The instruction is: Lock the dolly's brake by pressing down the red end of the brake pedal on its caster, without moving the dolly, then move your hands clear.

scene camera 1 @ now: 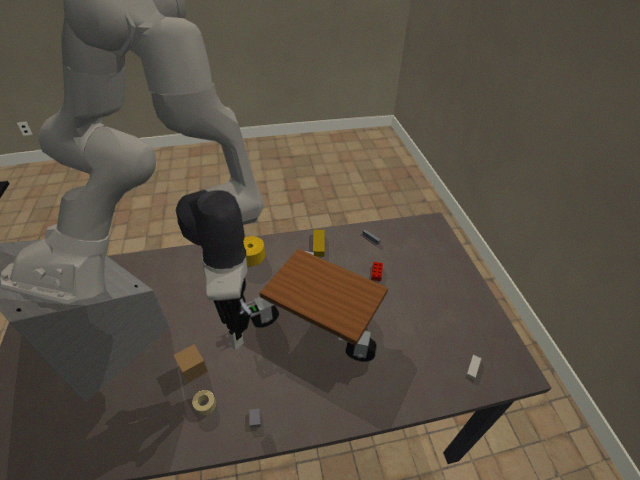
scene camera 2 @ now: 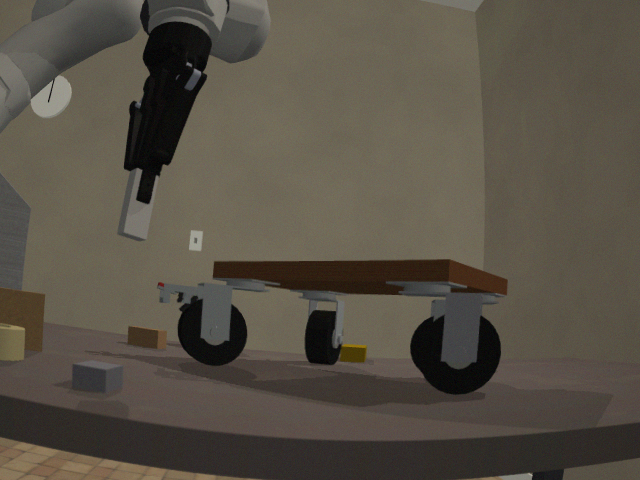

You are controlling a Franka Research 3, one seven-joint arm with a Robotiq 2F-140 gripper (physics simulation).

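Observation:
The dolly (scene camera 1: 324, 294) (scene camera 2: 336, 273) stands on its wheels, a brown wooden board on casters. The caster with the brake (scene camera 1: 265, 311) (scene camera 2: 215, 315) is at its left end. The brake pedal (scene camera 2: 178, 289) sticks out to the left from that caster, and its red end (scene camera 2: 160, 284) is raised at the outer tip. In scene camera 1 the green part (scene camera 1: 253, 308) of the pedal shows, while the red end is hidden behind the gripper. My gripper (scene camera 1: 236, 341) (scene camera 2: 133, 230) is shut and empty, pointing down, above and a little left of the red end, not touching it.
On the table (scene camera 1: 439, 320) (scene camera 2: 310, 418) are a yellow roll (scene camera 1: 254, 251), a yellow block (scene camera 1: 318, 242), a red brick (scene camera 1: 377, 271), a brown box (scene camera 1: 190, 362), a tan ring (scene camera 1: 195, 405), a grey block (scene camera 1: 254, 417) (scene camera 2: 96, 376) and a white block (scene camera 1: 474, 366).

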